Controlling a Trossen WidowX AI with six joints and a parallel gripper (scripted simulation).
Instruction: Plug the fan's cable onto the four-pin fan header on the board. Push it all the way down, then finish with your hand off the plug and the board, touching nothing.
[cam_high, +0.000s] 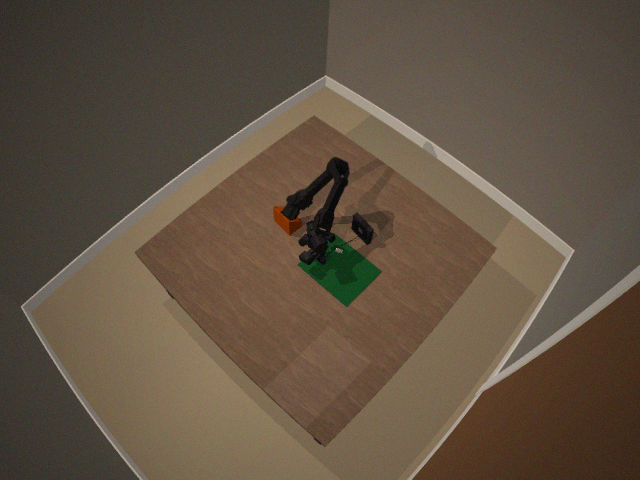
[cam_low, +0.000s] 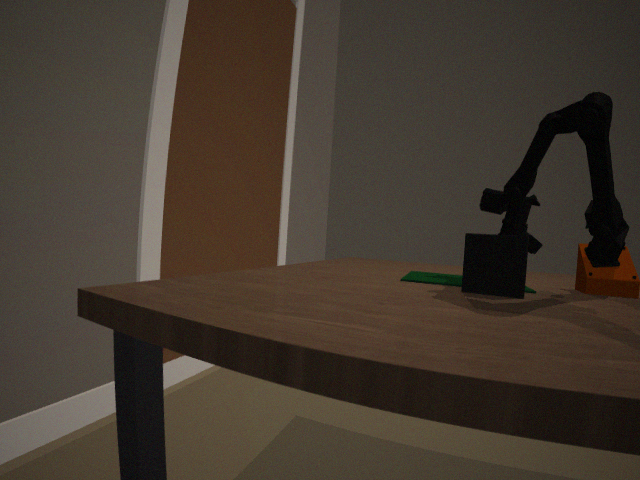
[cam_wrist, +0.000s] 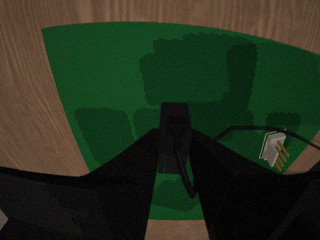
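Now: gripper tip 10 cm to the right of the pale part, 3 cm short of it and 1 cm above it. From my gripper tip the other things lie so: green board 9 cm ahead, 4 cm below, 3 cm to the left; black fan 23 cm to the left, 5 cm ahead, 3 cm above; black plug 1 cm ahead.
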